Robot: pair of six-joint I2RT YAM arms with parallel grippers.
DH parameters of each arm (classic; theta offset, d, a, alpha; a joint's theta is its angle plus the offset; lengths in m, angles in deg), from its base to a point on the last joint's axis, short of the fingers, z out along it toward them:
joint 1: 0 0.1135 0.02 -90
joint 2: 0 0 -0.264 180
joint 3: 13.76 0 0.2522 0
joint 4: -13.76 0 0.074 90
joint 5: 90 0 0 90
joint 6: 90 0.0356 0 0
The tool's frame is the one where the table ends.
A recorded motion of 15 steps. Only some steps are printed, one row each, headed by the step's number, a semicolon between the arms.
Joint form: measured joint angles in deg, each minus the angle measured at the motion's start. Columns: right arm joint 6, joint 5, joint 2, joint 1, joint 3, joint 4; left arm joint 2, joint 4, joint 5, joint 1, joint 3, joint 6.
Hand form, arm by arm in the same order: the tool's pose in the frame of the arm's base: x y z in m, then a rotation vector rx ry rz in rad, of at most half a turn. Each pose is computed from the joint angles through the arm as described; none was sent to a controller.
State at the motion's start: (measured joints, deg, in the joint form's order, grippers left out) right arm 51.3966 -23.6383 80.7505 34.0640 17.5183 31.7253; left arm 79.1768 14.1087 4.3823 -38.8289 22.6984 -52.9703
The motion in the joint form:
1: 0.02 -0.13 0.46 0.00 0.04 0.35; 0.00 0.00 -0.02 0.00 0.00 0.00
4: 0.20 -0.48 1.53 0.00 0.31 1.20; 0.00 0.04 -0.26 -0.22 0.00 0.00
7: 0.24 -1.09 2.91 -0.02 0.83 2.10; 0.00 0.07 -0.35 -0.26 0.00 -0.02
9: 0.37 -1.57 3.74 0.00 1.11 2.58; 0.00 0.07 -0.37 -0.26 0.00 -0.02
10: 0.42 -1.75 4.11 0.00 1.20 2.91; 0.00 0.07 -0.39 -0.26 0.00 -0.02
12: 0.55 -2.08 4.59 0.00 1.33 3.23; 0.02 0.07 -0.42 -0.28 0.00 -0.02
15: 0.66 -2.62 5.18 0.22 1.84 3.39; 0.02 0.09 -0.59 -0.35 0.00 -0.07
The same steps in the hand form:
1: 0.1849 0.1424 0.1257 0.0812 2.3662 1.2557; 0.1826 -0.1505 0.1279 -0.2641 2.4679 -0.8523
4: 0.1866 0.1437 0.1243 0.0805 2.3676 1.2636; 0.1822 -0.1511 0.1280 -0.2614 2.4666 -0.8503
7: 0.1892 0.1458 0.1228 0.0743 2.3697 1.2746; 0.1822 -0.1512 0.1280 -0.2617 2.4657 -0.8496
9: 0.1904 0.1470 0.1217 0.0714 2.3738 1.2835; 0.1822 -0.1512 0.1280 -0.2619 2.4655 -0.8492
10: 0.1909 0.1475 0.1212 0.0699 2.3739 1.2874; 0.1822 -0.1512 0.1280 -0.2621 2.4654 -0.8489
12: 0.1916 0.1482 0.1204 0.0689 2.3765 1.2939; 0.1821 -0.1512 0.1279 -0.2620 2.4656 -0.8482
15: 0.1928 0.1505 0.1206 0.0597 2.3792 1.3064; 0.1820 -0.1514 0.1280 -0.2630 2.4644 -0.8464

